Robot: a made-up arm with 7 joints. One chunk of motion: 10 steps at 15 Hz.
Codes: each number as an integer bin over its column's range. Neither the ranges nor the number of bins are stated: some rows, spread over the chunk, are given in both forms.
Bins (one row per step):
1: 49 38 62 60 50 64 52
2: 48 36 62 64 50 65 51
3: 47 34 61 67 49 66 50
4: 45 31 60 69 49 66 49
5: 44 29 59 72 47 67 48
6: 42 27 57 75 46 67 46
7: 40 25 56 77 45 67 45
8: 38 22 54 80 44 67 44
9: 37 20 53 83 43 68 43
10: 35 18 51 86 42 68 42
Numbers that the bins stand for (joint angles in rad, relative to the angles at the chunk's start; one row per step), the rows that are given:
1: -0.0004 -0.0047 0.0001 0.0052 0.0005 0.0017 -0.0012
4: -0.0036 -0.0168 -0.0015 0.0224 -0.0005 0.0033 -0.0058
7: -0.0077 -0.0271 -0.0047 0.0378 -0.0045 0.0041 -0.0118
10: -0.0117 -0.0391 -0.0088 0.0551 -0.0076 0.0049 -0.0164
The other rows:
2: -0.0012 -0.0082 0.0001 0.0128 0.0005 0.0025 -0.0027
3: -0.0020 -0.0116 -0.0007 0.0186 -0.0005 0.0033 -0.0042
5: -0.0044 -0.0202 -0.0023 0.0282 -0.0025 0.0041 -0.0073
6: -0.0061 -0.0236 -0.0039 0.0339 -0.0035 0.0041 -0.0103
8: -0.0093 -0.0322 -0.0064 0.0435 -0.0056 0.0041 -0.0133
9: -0.0101 -0.0357 -0.0072 0.0493 -0.0066 0.0049 -0.0148

